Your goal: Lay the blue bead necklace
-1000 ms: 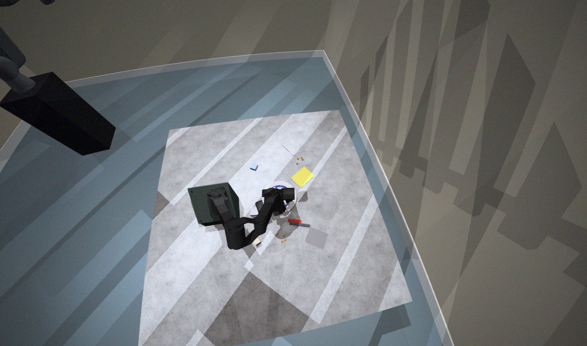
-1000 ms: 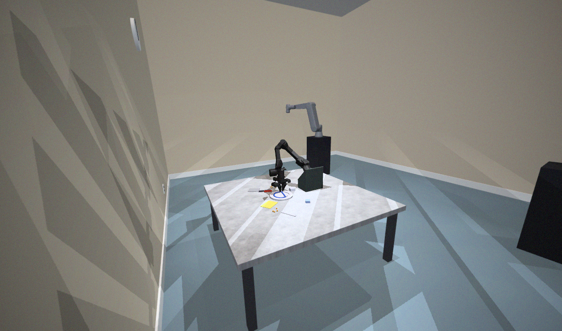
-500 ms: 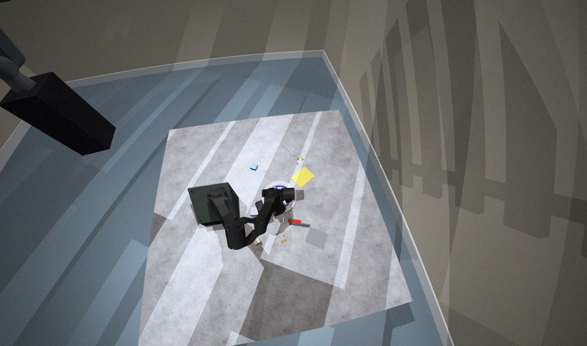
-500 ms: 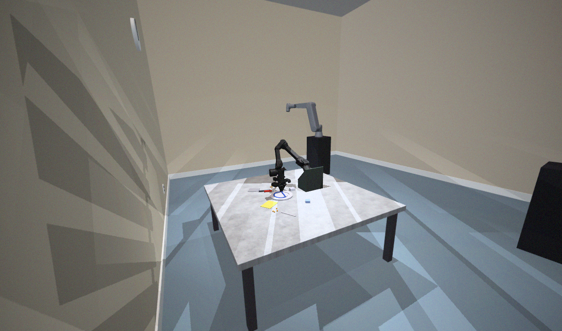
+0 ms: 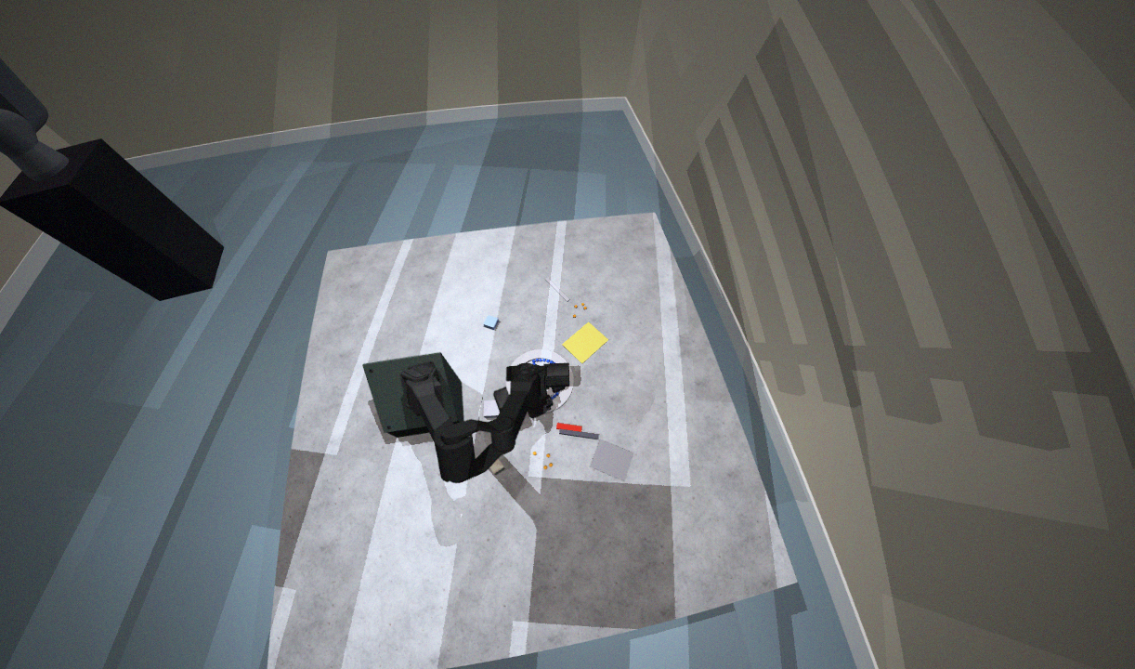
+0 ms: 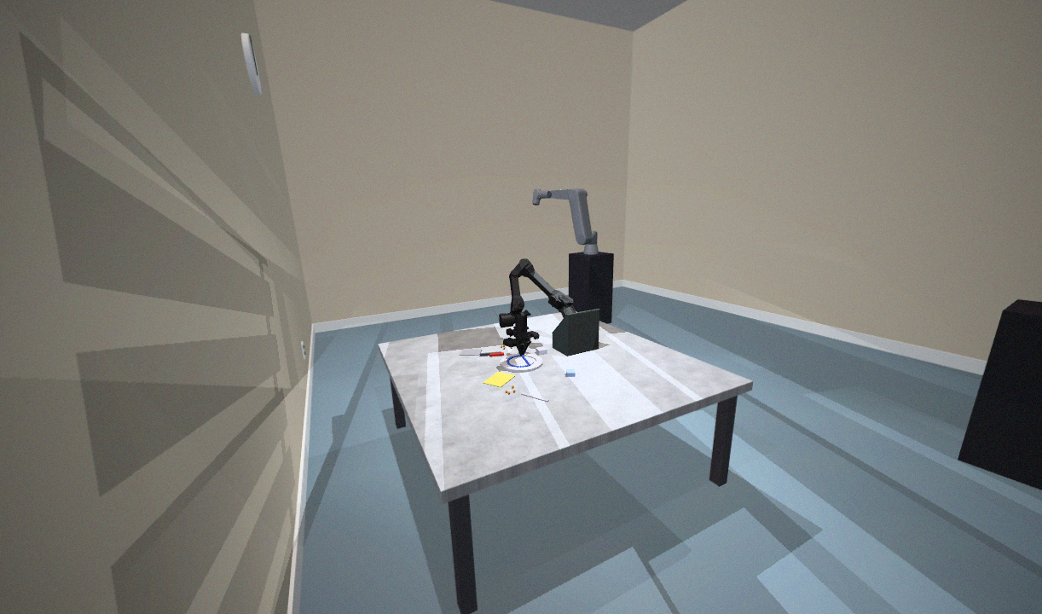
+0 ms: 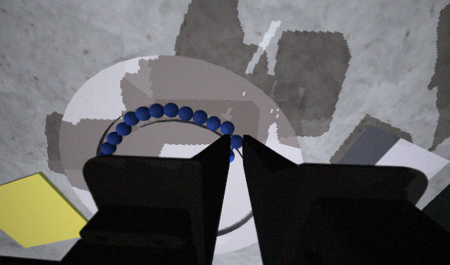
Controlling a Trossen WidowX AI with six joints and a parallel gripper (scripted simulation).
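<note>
Now: the round white bead board 4 cm ahead of my gripper tip, 5 cm to the left of it and 1 cm below it. The rest, counted from my gripper tip: cream cube 13 cm behind, 16 cm to the right; yellow sheet 21 cm ahead, 14 cm to the left, 1 cm below; grey tool 9 cm ahead, 12 cm to the right, 1 cm below.
</note>
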